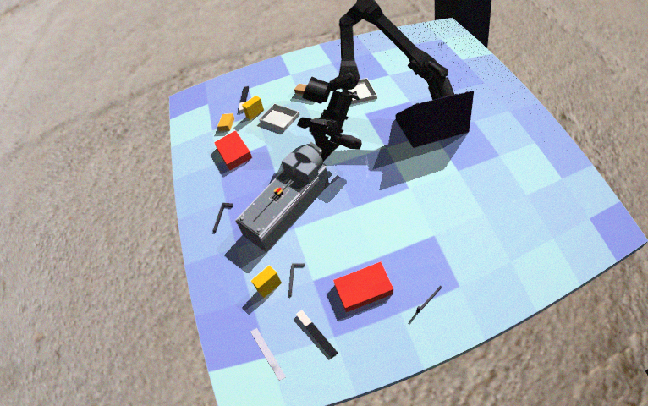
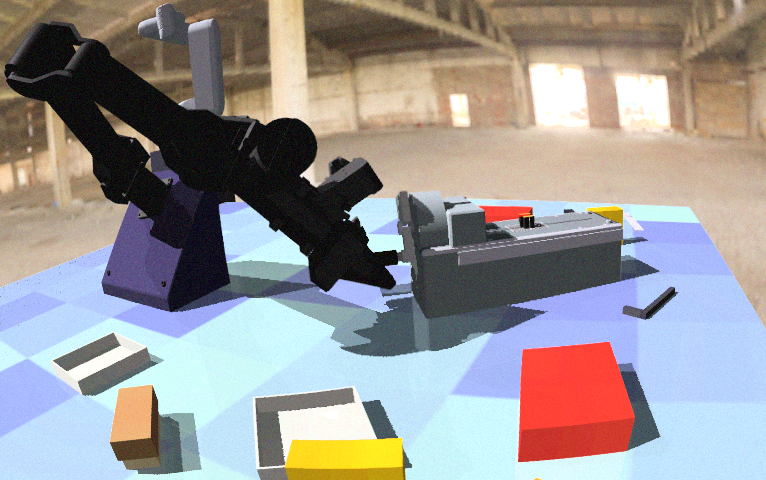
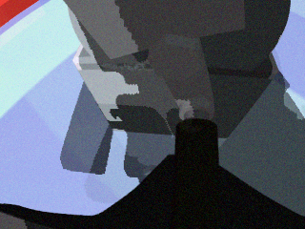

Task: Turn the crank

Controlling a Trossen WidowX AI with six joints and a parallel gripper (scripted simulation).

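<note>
Right now my gripper tip is 10 mm past the dark crank handle, 10 mm to the left of it and 30 mm below it. Also, from my gripper tip: red pointer (130 mm ahead, 90 mm to the left, 50 mm above); then tan block (80 mm behind, 340 mm to the right, 20 mm below).
</note>
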